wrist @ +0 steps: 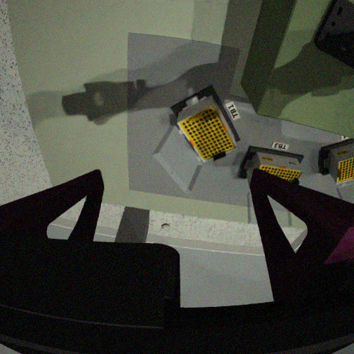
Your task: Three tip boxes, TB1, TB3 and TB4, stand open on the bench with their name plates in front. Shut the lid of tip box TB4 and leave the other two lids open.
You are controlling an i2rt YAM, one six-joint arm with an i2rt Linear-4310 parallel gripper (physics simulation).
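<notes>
Tip box TB1, grey with a yellow tip rack, stands open near the middle of the wrist view, its name plate at its upper right. A pale panel on the side away from the plate looks like its raised lid. Tip box TB3 stands open to the right, partly behind the right finger; its plate is above it. A third box is cut off by the right edge; its yellow rack shows, but its plate is unreadable. By elimination it is TB4. My gripper is open and empty, apart from all the boxes.
A grey mat lies on the pale green bench. A large green block-like body stands at the upper right, with a black object in the corner. A speckled surface borders the bench at the left. Arm shadows cross the mat.
</notes>
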